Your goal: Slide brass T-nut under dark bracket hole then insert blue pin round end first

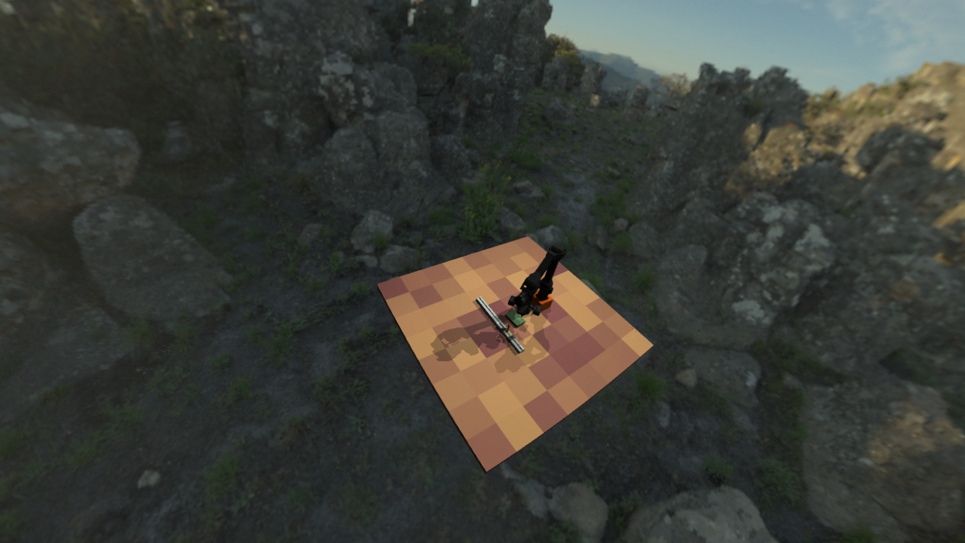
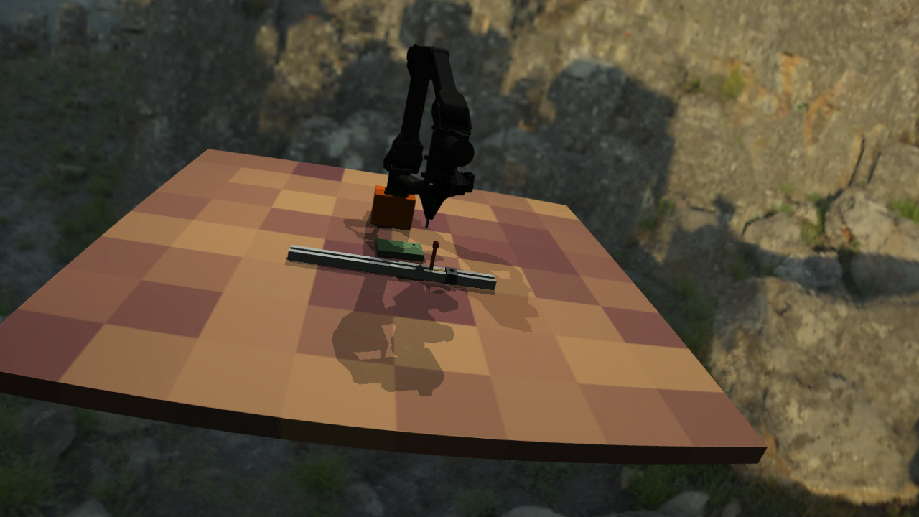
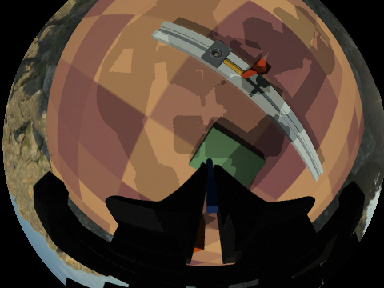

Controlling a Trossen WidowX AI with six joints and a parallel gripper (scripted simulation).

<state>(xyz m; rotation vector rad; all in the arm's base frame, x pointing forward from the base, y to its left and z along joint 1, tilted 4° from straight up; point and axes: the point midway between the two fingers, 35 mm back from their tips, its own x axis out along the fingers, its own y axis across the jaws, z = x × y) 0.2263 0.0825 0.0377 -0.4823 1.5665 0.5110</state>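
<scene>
Now: gripper tip 100 mm short of the brass T-nut, 50 mm above it and 40 mm to the right of it. Also, from my gripper tip: green tray (90 mm below, 40 mm to the right, 20 mm behind); then blue pin (right at my gripper tip).
</scene>
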